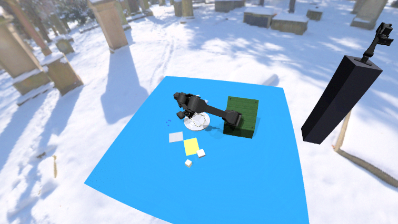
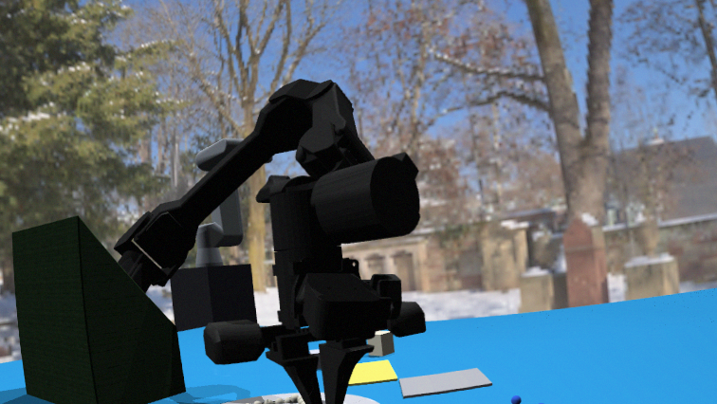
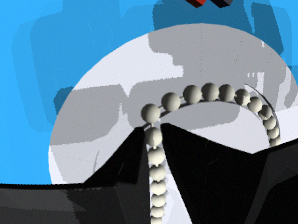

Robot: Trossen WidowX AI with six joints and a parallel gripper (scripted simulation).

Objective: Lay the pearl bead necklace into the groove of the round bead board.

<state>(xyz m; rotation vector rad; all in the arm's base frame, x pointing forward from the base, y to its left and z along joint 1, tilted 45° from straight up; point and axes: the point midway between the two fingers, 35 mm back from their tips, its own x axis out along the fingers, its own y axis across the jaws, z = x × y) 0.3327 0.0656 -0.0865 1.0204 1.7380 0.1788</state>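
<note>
The round white bead board lies 6 cm behind my gripper tip and 1 cm below it. From my gripper tip the other things lie so: yellow tile: 10 cm behind, 23 cm to the left, 1 cm below; then red object: 5 cm ahead, 11 cm to the right, 1 cm below; then grey tile: 3 cm ahead, 19 cm to the left, 1 cm below.
</note>
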